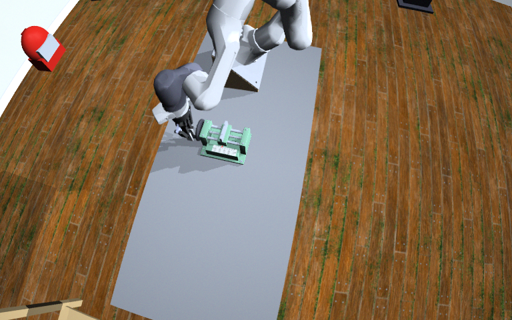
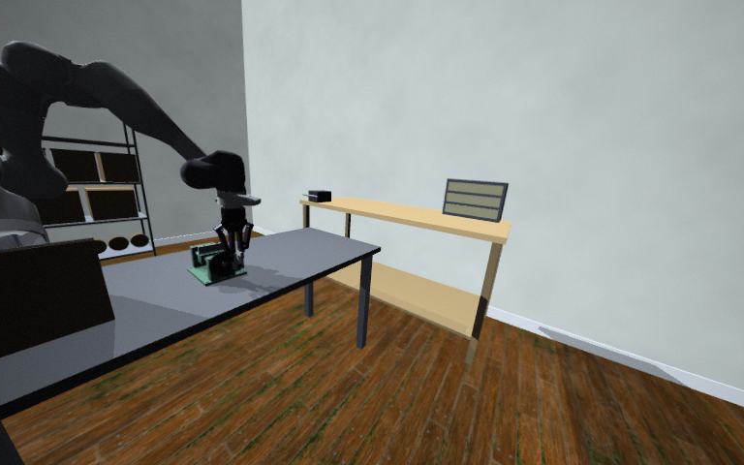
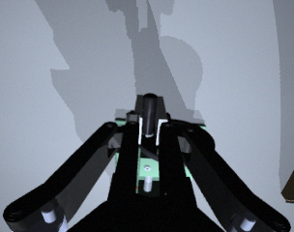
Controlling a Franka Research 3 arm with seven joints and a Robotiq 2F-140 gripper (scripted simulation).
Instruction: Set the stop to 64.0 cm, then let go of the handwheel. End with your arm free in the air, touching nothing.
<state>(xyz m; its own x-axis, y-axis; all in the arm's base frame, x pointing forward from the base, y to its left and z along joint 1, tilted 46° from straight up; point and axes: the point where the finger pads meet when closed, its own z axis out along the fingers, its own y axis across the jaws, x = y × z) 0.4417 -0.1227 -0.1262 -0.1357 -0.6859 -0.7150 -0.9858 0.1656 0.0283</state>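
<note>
Now: hand 15 cm to the right of the stop carriage. Round my hand: dark handwheel 2 cm to the left, 2 cm below, 1 cm behind.
</note>
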